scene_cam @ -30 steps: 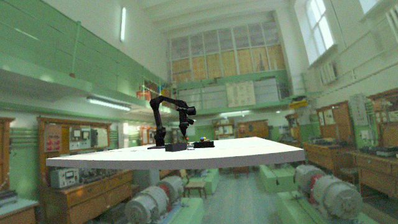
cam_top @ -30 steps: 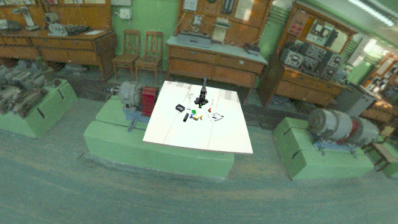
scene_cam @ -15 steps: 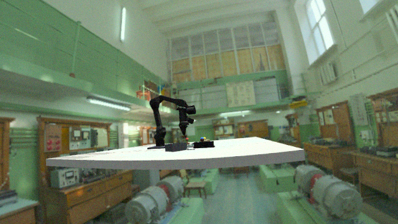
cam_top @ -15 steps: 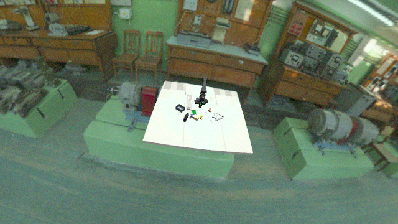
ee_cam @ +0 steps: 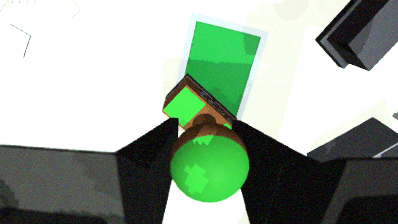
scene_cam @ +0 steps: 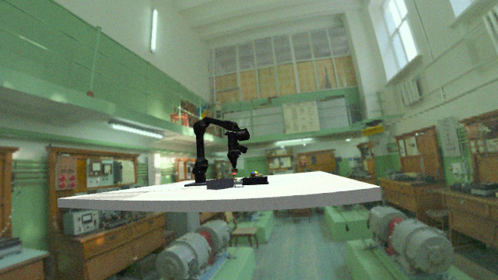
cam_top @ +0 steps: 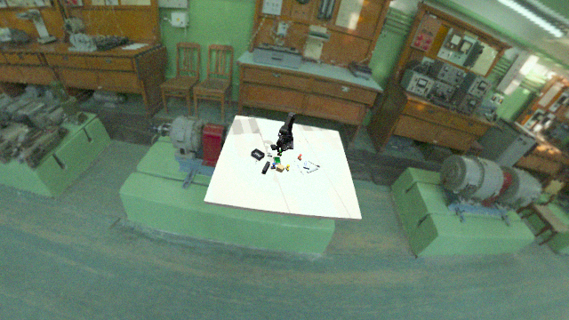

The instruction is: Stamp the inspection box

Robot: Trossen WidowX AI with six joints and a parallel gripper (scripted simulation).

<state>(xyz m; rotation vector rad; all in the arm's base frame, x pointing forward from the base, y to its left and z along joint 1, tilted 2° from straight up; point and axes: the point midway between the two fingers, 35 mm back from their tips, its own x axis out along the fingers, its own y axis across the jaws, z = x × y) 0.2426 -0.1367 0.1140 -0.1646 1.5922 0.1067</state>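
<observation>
The green ink pad is 90 mm below my gripper tip and 10 mm to the right of it. From my gripper tip the other things lie so: black bar 130 mm to the right, 110 mm ahead, 80 mm below; then green stamp right at my gripper tip; then tan block 130 mm ahead, 70 mm below.
</observation>
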